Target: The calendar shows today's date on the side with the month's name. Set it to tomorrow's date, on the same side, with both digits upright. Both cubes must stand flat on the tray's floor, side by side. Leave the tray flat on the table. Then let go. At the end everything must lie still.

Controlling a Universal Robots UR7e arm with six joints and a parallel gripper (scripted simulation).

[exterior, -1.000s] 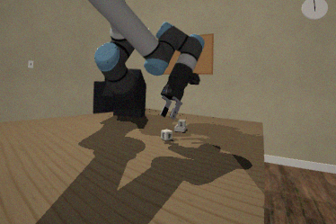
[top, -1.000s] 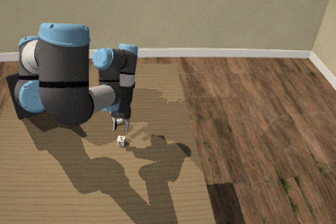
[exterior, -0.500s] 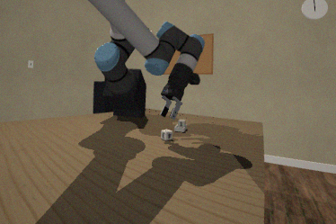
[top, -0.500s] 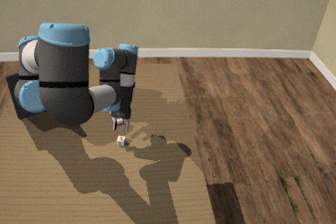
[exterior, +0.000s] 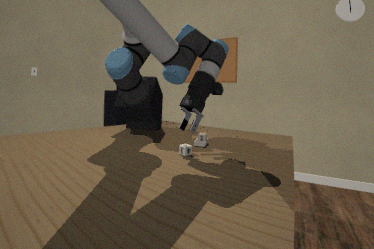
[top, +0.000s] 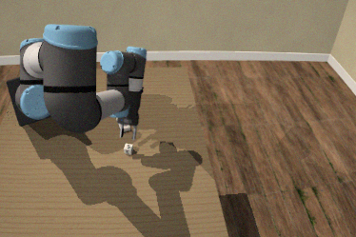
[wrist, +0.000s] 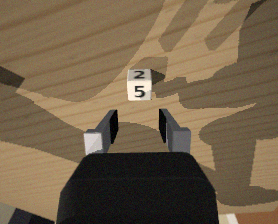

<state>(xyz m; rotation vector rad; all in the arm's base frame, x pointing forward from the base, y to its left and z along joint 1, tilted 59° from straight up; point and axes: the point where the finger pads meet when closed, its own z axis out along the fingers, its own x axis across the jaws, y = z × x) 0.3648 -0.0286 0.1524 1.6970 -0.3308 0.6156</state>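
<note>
Right now the white digit cube is 8 cm below my hand and 1 cm to the right of it. From my hand the other things lie so: white tray (14 cm to the left, 8 cm below, 1 cm behind).
</note>
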